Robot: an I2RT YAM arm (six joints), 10 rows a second.
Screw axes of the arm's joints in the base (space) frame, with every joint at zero. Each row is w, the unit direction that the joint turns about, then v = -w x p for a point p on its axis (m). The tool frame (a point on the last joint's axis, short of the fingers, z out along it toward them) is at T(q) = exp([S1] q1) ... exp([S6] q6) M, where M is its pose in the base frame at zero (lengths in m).
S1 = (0, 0, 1, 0.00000, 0.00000, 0.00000)
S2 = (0, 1, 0, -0.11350, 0.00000, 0.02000)
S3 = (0, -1, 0, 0.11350, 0.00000, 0.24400)
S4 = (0, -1, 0, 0.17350, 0.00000, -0.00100)
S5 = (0, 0, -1, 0.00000, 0.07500, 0.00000)
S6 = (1, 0, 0, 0.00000, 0.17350, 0.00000)
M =
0 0 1 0.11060
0 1 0 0.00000
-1 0 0 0.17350
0 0 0 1
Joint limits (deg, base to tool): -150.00..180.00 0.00..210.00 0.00..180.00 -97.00..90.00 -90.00..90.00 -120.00..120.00
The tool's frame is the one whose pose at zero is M.
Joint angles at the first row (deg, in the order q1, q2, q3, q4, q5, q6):
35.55 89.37 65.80 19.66 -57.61 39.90
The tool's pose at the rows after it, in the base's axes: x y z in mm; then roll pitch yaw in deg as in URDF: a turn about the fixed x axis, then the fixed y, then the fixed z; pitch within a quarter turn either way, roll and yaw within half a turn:
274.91 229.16 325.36 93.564 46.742 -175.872
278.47 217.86 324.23 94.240 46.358 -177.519
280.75 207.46 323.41 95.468 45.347 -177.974
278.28 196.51 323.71 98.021 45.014 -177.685
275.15 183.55 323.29 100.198 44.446 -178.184
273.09 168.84 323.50 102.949 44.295 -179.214
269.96 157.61 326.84 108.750 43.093 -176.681
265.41 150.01 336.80 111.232 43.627 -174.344
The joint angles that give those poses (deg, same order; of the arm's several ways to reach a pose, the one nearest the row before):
35.06 88.92 64.91 19.60 -56.39 39.52
33.25 87.95 64.02 18.68 -56.05 39.21
31.59 86.99 63.55 16.50 -56.34 38.74
30.26 85.07 63.04 11.88 -55.94 36.27
28.63 82.88 62.00 8.03 -55.33 34.48
26.58 80.72 61.36 3.51 -54.04 32.03
25.06 79.38 63.58 -7.14 -52.96 26.68
24.08 78.21 66.03 -14.06 -53.65 22.70

